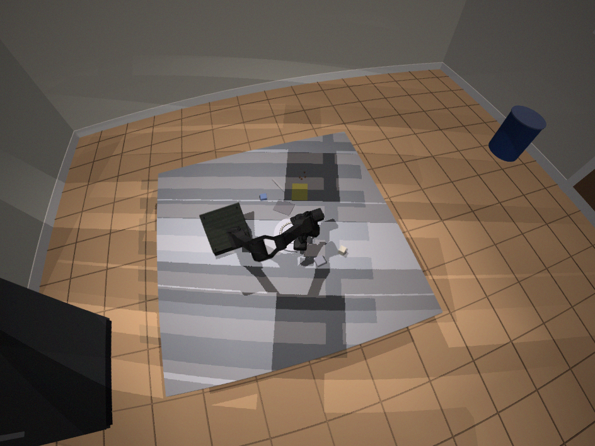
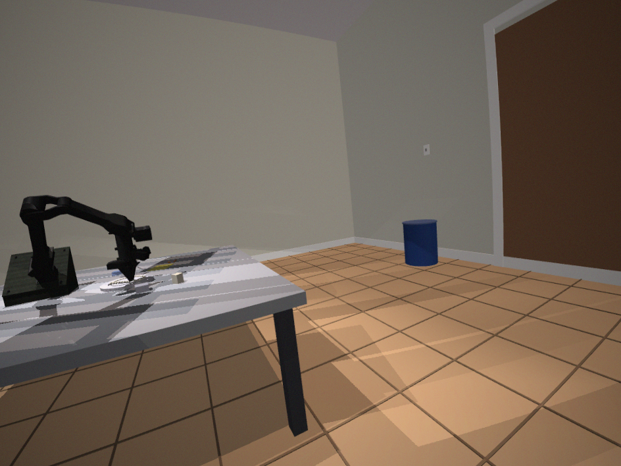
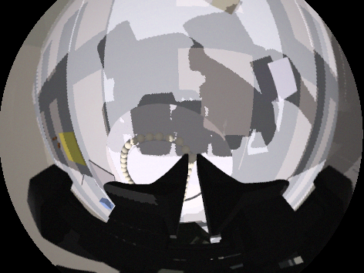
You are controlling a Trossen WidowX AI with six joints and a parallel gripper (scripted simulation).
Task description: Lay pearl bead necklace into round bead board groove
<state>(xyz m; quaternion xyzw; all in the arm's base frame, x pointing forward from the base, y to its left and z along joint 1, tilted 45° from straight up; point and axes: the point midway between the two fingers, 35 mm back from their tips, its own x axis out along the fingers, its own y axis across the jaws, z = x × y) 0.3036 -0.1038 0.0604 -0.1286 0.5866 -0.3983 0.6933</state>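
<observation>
Now: the round bead board 2 cm behind my gripper tip, 5 cm to the left of it and 1 cm below it. The rest, counted from my gripper tip: grey card 1 cm behind, 23 cm to the left, 2 cm below; beige cube 17 cm ahead, 13 cm to the right; white block 5 cm ahead, 14 cm to the right, 1 cm below.
</observation>
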